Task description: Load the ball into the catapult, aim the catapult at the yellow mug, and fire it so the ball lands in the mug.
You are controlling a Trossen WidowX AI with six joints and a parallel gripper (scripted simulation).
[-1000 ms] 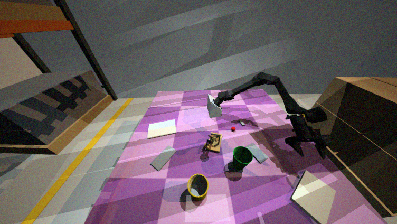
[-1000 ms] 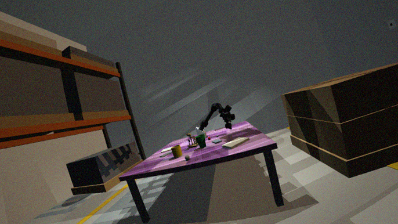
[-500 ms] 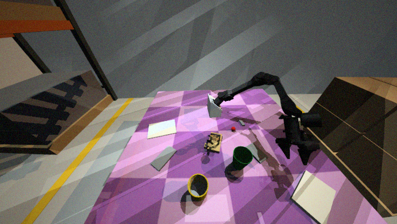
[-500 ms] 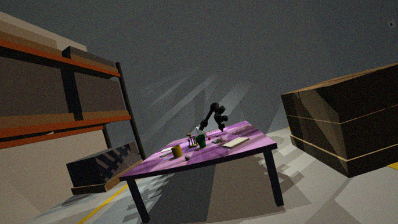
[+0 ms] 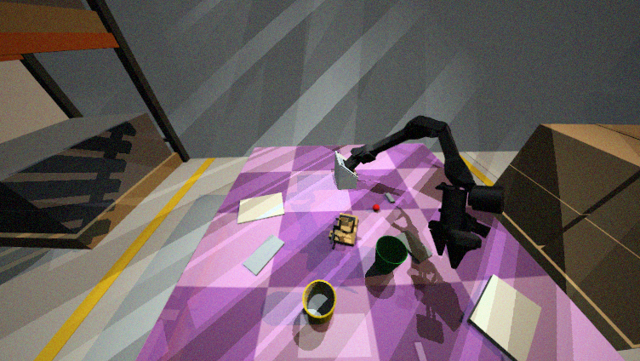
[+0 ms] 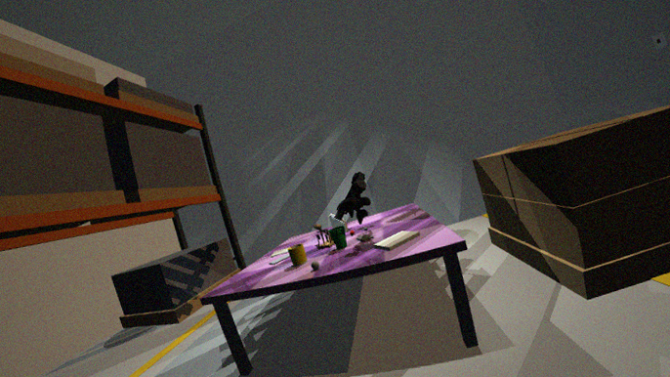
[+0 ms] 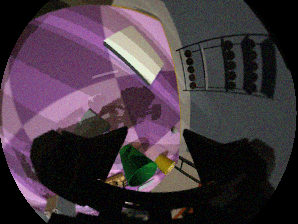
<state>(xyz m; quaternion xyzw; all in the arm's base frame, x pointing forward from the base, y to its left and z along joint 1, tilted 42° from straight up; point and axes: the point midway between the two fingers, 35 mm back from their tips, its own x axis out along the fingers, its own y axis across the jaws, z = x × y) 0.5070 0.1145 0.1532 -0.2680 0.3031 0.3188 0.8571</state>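
The wooden catapult lies 270 mm to the right of my gripper tip, 200 mm behind it and 60 mm below it. Round my gripper tip: green mug (130 mm to the right, 110 mm below, 60 mm behind); then small grey ball (230 mm to the right, 210 mm ahead, 120 mm below); then white board (180 mm to the left, 130 mm below, 120 mm ahead).
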